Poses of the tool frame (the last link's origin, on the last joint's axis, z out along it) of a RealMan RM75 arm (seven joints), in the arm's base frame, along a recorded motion.
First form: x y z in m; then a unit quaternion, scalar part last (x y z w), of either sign.
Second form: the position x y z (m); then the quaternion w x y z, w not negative. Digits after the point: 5 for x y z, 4 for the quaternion.
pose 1, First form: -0.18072, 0.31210, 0.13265, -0.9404, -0.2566, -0.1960, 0.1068
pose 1, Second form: -0.18072, 0.31210, 0.13265, 0.1068, -0.9404, -0.2566, -0.1960
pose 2, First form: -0.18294, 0.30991, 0.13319, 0.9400, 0.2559, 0.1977, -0.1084
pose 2, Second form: -0.18294, 0.30991, 0.13319, 0.1084, -0.9400, -0.2559, -0.1977
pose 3, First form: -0.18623, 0.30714, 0.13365, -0.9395, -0.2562, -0.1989, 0.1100
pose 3, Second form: -0.18623, 0.30714, 0.13365, 0.1100, -0.9395, -0.2562, -0.1989
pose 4, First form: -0.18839, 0.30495, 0.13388, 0.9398, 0.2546, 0.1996, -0.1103
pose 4, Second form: -0.18839, 0.30495, 0.13388, 0.1103, -0.9398, -0.2546, -0.1996
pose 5, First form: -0.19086, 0.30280, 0.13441, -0.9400, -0.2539, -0.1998, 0.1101
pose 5, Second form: -0.19086, 0.30280, 0.13441, 0.1101, -0.9400, -0.2539, -0.1998
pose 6, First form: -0.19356, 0.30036, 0.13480, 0.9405, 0.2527, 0.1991, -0.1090
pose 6, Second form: -0.19356, 0.30036, 0.13480, 0.1090, -0.9405, -0.2527, -0.1991
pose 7, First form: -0.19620, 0.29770, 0.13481, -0.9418, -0.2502, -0.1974, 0.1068
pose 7, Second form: -0.19620, 0.29770, 0.13481, 0.1068, -0.9418, -0.2502, -0.1974
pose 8, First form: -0.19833, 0.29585, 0.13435, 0.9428, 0.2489, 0.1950, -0.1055
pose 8, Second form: -0.19833, 0.29585, 0.13435, 0.1055, -0.9428, -0.2489, -0.1950
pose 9, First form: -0.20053, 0.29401, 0.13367, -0.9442, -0.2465, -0.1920, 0.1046
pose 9, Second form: -0.20053, 0.29401, 0.13367, 0.1046, -0.9442, -0.2465, -0.1920
